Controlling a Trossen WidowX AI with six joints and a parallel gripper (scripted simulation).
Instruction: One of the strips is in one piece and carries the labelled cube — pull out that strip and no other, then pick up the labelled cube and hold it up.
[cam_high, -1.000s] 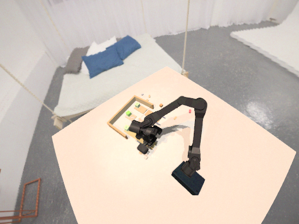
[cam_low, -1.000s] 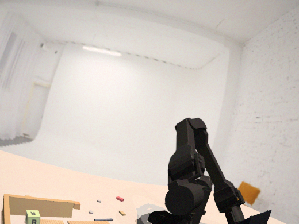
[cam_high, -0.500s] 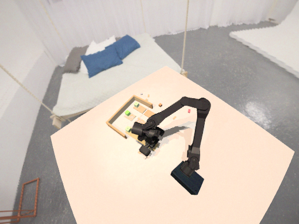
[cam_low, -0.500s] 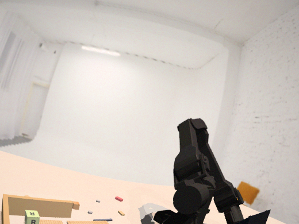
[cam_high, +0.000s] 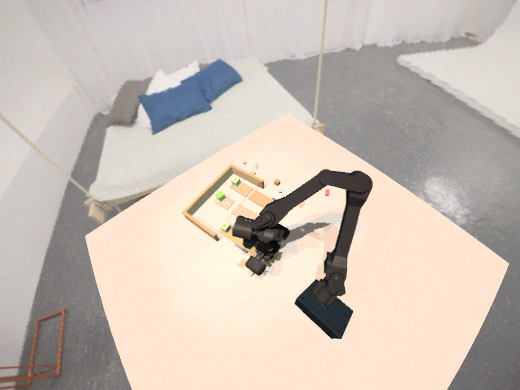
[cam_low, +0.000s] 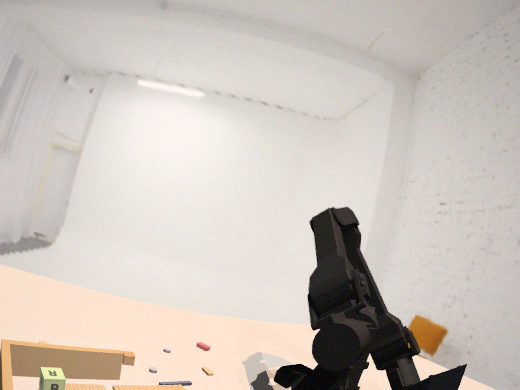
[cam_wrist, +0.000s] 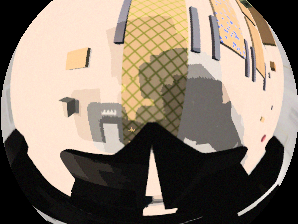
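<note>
My gripper tip is 100 mm short of the yellow chequered strip and 20 mm to the right of it.
</note>
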